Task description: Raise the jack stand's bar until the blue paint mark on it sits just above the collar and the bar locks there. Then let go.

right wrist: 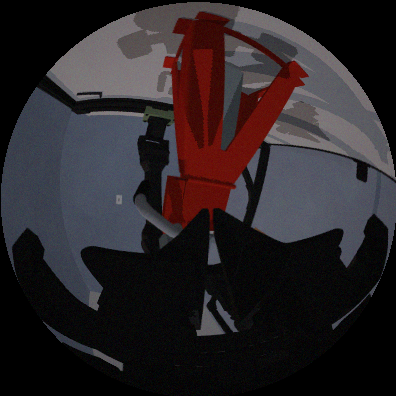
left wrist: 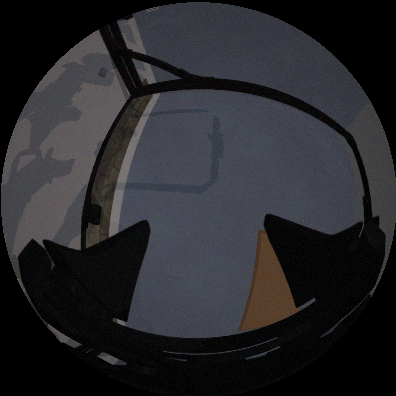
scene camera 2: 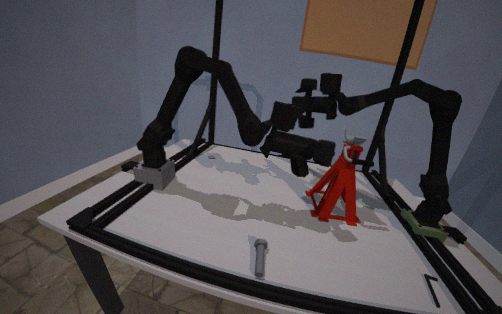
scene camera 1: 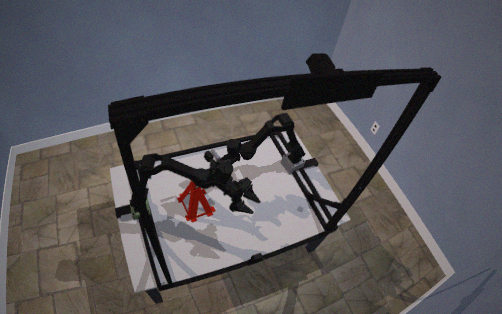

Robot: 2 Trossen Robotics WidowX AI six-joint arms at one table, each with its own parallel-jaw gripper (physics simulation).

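Pixels of known places: left gripper, fingertip midpoint: point(left wrist: 208, 223) point(scene camera 1: 256, 208); right gripper, fingertip midpoint: point(right wrist: 209, 213) point(scene camera 2: 333, 154); left arm's base at its link origin: point(right wrist: 158, 119) point(scene camera 2: 424, 220); right arm's base at its link origin: point(scene camera 2: 154, 163) point(scene camera 1: 294, 158).
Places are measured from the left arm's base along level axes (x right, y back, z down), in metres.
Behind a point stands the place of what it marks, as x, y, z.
The red jack stand point(scene camera 1: 195, 202) {0.080, -0.284, -0.060} point(scene camera 2: 345, 187) {-0.012, -0.289, -0.063} point(right wrist: 205, 165) {0.018, -0.316, -0.120} stands upright on the table; it appears inverted in the right wrist view. The grey saddle point(scene camera 2: 354, 136) {0.060, -0.289, -0.207} on its bar sits close above the collar, largely hidden behind fingers in the right wrist view. Its curved grey handle point(scene camera 2: 347, 154) {0.011, -0.309, -0.160} point(right wrist: 156, 217) {-0.021, -0.328, -0.165} has a black grip. The blue paint mark does not show. My right gripper point(right wrist: 209, 213) {0.011, -0.348, -0.152} is shut at the stand's head, fingertips overlapping the red collar, with wall showing through the gap lower between the fingers. My left gripper point(scene camera 1: 255, 207) {0.284, -0.491, -0.258} point(left wrist: 208, 223) {0.284, -0.491, -0.258} is open and empty, high beyond the stand.
A grey bolt point(scene camera 2: 259, 257) {-0.263, -0.494, 0.023} and a black hex key point(scene camera 2: 432, 290) {-0.232, -0.096, 0.037} lie near the table's front edge in scene camera 2. A small grey block point(scene camera 1: 299, 208) {0.210, -0.829, 0.040} point(scene camera 2: 212, 157) {0.209, -0.826, 0.040} point(left wrist: 102, 72) {0.216, -0.829, 0.040} lies farther off. My left arm crosses above the stand, close to my right wrist. Black frame rails border the table.
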